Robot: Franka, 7 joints.
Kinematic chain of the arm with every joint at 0, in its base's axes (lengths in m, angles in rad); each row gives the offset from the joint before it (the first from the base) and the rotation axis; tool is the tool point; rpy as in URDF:
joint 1: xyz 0 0 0.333 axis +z
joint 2: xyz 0 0 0 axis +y
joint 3: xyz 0 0 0.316 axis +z
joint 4: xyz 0.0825 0 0 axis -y
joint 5: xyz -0.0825 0 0.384 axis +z
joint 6: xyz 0 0 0 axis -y
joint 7: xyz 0.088 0 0 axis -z
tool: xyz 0 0 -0.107 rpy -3.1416 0 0
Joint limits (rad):
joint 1: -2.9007..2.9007
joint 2: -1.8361..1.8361
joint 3: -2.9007..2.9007
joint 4: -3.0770..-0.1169
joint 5: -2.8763..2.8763
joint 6: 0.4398..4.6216
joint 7: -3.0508..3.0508
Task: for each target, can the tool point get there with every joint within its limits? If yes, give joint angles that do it. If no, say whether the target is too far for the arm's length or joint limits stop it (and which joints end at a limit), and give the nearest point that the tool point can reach.
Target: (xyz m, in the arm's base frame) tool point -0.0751 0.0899 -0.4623
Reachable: no: joint limits stop it (at a limit: joint 2) | nearest point -0.0951 0.1139 -0.3433 | short by 0.123 m
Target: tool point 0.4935 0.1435 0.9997
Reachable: yes | joints 0.0102 0.2186 0.4968 -0.7336 -1.6909 2.1609 0.4023
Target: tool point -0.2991 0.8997 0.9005
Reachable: no: too far | nearest point -0.2322 0.6985 0.7736 | short by 0.247 m
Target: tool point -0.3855 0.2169 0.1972
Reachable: yes | joints -2.0705 -1.2762 -1.7248 -2.4665 1.7099 2.9239 1.4923
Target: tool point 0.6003 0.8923 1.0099
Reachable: no: too far | nearest point 0.4053 0.6024 0.7900 | short by 0.413 m
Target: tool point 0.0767 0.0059 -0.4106
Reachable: no: joint limits stop it (at a limit: joint 2) | nearest point 0.1052 0.0081 -0.3301 | short by 0.085 m
